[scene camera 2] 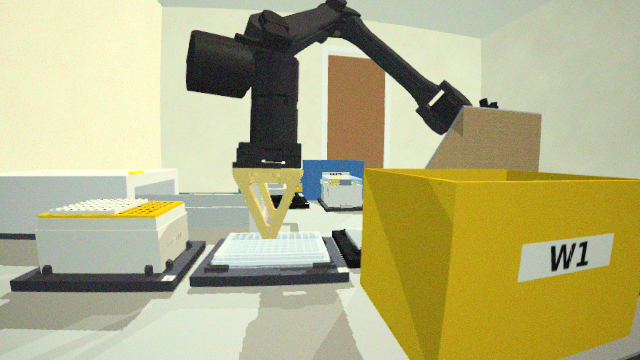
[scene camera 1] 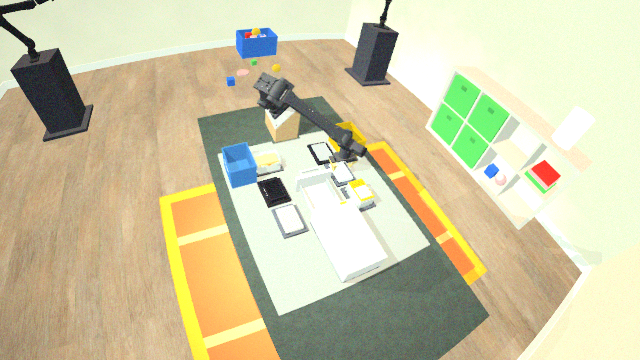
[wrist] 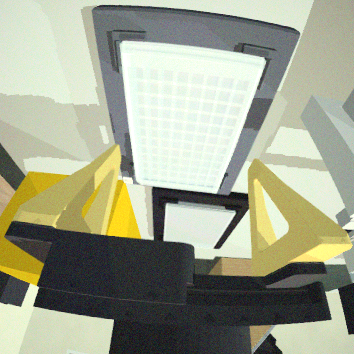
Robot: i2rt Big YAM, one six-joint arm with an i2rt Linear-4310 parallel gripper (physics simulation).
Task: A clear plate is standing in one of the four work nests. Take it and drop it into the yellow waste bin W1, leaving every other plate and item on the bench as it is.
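Frame: origin at the arm's base, x ahead, y left, z up, level; metres.
Where they show: gripper, between the fingertips: [scene camera 2: 272, 227] [scene camera 1: 341, 168] [wrist: 186, 156]; arm's base, origin of its link: [scene camera 2: 475, 149] [scene camera 1: 279, 109].
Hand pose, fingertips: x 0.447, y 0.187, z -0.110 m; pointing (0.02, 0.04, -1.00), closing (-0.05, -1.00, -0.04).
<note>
Things, the pixels of their top centre, and the offset from my fingertips. "spot": a spot on its surface instead.
- clear plate, centre of its top: [wrist: 181, 141] [scene camera 2: 273, 242] [scene camera 1: 341, 170] dx +0.000, dy +0.004, dz -0.017 m
- dark grey nest, centre of its top: [wrist: 182, 134] [scene camera 2: 273, 248] [scene camera 1: 340, 171] dx +0.000, dy +0.004, dz -0.025 m
- yellow bin W1, centre of its top: [scene camera 2: 492, 173] [wrist: 66, 289] [scene camera 1: 349, 132] dx -0.180, dy +0.136, dz +0.077 m
- tip box, centre of its top: [scene camera 2: 118, 203] [scene camera 1: 361, 188] dx +0.178, dy +0.012, dz +0.034 m
- black nest, a spot on its surface: [wrist: 200, 225] [scene camera 1: 322, 153] spot: dx -0.151, dy -0.030, dz -0.023 m
- white machine, centre of its top: [scene camera 2: 74, 169] [scene camera 1: 349, 232] dx +0.386, dy -0.185, dz +0.063 m
- black plate, centre of its top: [scene camera 2: 276, 195] [scene camera 1: 273, 188] dx +0.002, dy -0.376, dz -0.017 m
- white plate, centre of its top: [scene camera 1: 289, 217] dx +0.183, dy -0.366, dz -0.017 m
- blue bin, centre of its top: [scene camera 2: 331, 160] [scene camera 1: 238, 156] dx -0.173, dy -0.501, dz +0.077 m
The clear plate [scene camera 1: 343, 172] [scene camera 2: 272, 250] [wrist: 187, 115] lies flat in a dark grey nest [scene camera 2: 270, 279] [wrist: 195, 26], with a grid of wells showing. My gripper [scene camera 2: 270, 237] [wrist: 186, 156] points down over this plate, with its yellow fingers wide open on either side of the plate's width in the wrist view and nothing between them. In scene camera 2 the fingers line up, and their tips show at about the height of the plate's top; the exact gap is unclear. The yellow bin W1 [scene camera 1: 352, 129] [scene camera 2: 500, 300] [wrist: 15, 215] stands beside the nest.
A tip box [scene camera 1: 361, 191] [scene camera 2: 105, 245] stands on the nest's other side. A white plate in a black nest [scene camera 1: 320, 152] [wrist: 200, 225] lies behind. A white machine [scene camera 1: 350, 240], black plate [scene camera 1: 274, 191], another white plate [scene camera 1: 289, 219] and blue bin [scene camera 1: 240, 167] stand on the bench.
</note>
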